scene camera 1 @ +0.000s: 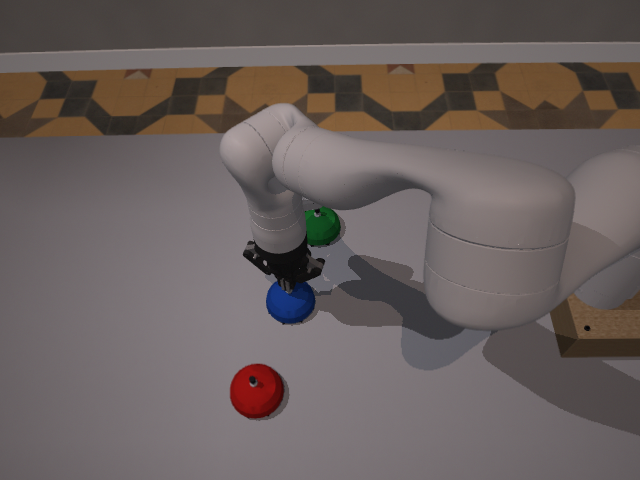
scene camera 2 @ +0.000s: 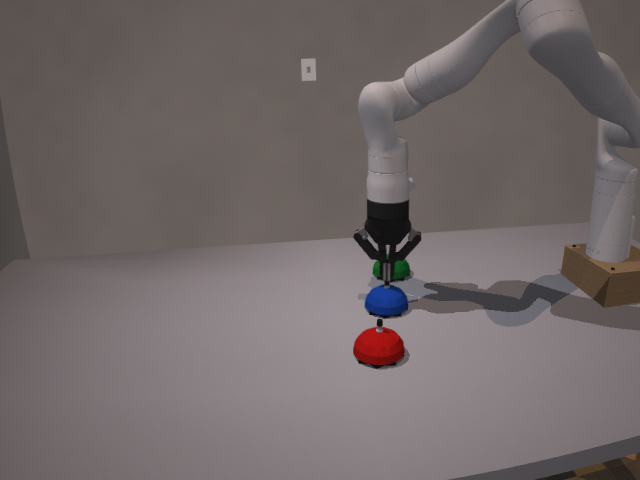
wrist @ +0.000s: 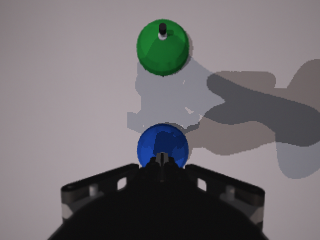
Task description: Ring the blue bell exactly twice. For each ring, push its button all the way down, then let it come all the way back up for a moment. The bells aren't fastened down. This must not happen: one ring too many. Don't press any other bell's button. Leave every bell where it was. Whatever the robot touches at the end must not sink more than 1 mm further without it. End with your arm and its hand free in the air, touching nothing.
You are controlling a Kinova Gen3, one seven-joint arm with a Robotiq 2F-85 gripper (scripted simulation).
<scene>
I see my gripper, a red bell, a green bell and a blue bell.
My gripper is seen too in scene camera 1 and in the wrist view.
</scene>
